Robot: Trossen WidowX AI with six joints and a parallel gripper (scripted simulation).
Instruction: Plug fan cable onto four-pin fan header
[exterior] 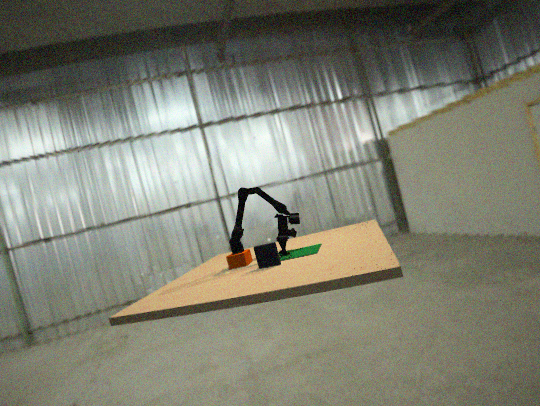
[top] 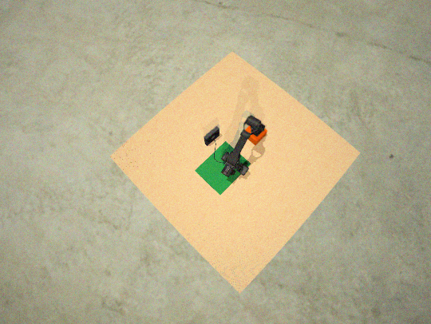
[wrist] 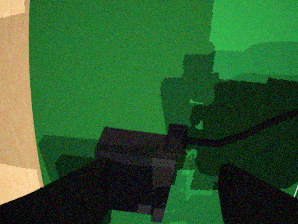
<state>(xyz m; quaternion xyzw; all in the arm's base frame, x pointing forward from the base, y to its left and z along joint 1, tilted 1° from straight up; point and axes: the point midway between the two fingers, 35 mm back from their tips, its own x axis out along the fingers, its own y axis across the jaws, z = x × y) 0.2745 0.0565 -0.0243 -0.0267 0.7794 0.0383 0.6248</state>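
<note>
Now: the black plug 10 mm to the left of my gripper tip, 10 mm below it and 10 mm behind it. The rest, counted from my gripper tip: white four-pin fan header (90 mm to the right, 20 mm below, 20 mm behind); black fan (250 mm to the right, 40 mm above, 30 mm behind); green board (70 mm ahead, 60 mm to the right, 40 mm below).
</note>
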